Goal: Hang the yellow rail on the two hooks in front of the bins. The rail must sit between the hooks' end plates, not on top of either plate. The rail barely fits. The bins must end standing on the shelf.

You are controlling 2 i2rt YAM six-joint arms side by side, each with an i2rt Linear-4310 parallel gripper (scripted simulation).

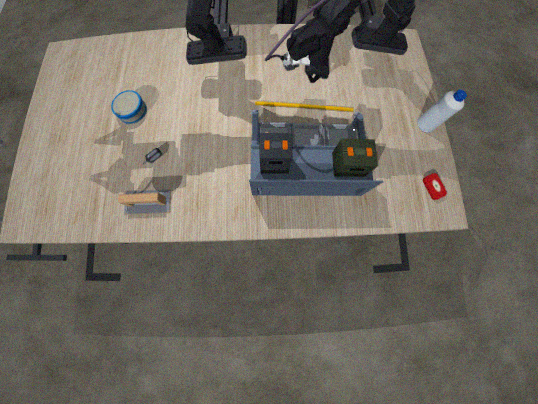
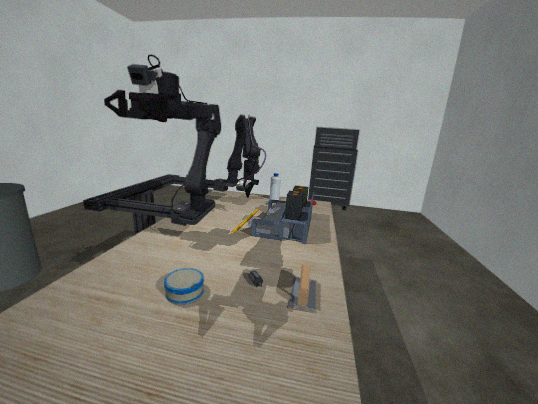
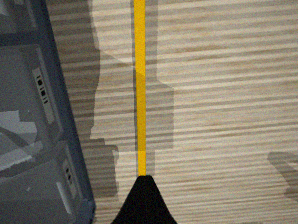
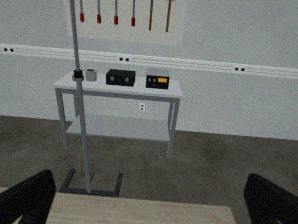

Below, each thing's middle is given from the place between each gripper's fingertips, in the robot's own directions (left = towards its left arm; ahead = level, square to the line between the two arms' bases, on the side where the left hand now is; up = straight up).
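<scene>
Blue-rimmed tin (image 2: 183,286), counted from my left gripper: 67 cm to the right, 7 cm behind, 12 cm below. Wooden-handled float (image 1: 149,202), from the same left gripper: 31 cm ahead, 60 cm to the right, 11 cm below. White bottle (image 1: 451,102), again from my left gripper: 11 cm ahead, 47 cm to the left, 5 cm below. As for the blue-grey shelf (image 1: 309,161), my left gripper is 3 cm to the left of it, 21 cm short of it and 7 cm above it.
Blue-grey shelf, counted from my right hand (image 2: 122,103): 69 cm to the left, 37 cm ahead, 48 cm below. From that right hand the wooden-handled float is 12 cm to the left, 48 cm ahead and 52 cm below; the white bottle is 120 cm to the left, 28 cm ahead and 46 cm below. Relative to the blue-rimmed tin, my right hand is 52 cm above it, 10 cm short of it and 5 cm to the right of it.
</scene>
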